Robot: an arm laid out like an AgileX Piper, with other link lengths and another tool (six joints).
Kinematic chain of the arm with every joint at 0, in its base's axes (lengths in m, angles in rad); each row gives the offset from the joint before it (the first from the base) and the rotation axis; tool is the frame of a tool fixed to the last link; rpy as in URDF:
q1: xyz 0 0 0.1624 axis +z
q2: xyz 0 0 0 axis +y
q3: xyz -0.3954 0 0.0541 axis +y
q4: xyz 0.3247 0 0.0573 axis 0.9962 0 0.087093
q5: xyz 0 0 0 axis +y
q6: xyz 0.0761 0 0.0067 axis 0.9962 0 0.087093
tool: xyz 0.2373 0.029 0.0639 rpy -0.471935 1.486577 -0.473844
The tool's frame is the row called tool.
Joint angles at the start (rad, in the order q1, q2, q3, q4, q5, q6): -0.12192, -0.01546, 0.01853, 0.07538, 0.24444, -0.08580
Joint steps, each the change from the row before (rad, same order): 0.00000, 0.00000, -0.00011, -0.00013, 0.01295, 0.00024; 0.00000, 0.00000, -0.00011, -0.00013, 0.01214, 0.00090; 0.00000, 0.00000, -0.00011, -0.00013, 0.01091, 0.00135; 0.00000, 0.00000, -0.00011, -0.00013, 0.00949, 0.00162; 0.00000, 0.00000, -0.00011, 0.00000, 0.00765, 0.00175; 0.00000, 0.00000, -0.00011, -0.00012, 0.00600, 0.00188
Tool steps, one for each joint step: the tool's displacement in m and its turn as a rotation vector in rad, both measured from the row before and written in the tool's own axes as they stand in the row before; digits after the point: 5 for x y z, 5 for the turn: 0.00402, 0.00049, 0.00053, -0.00157, 0.01274, 0.00009; 0.00374, 0.00043, 0.00050, -0.00147, 0.01194, 0.00075; 0.00334, 0.00036, 0.00045, -0.00131, 0.01072, 0.00121; 0.00289, 0.00029, 0.00039, -0.00112, 0.00932, 0.00148; 0.00230, 0.00021, 0.00031, -0.00093, 0.00749, 0.00174; 0.00178, 0.00013, 0.00024, -0.00068, 0.00585, 0.00175
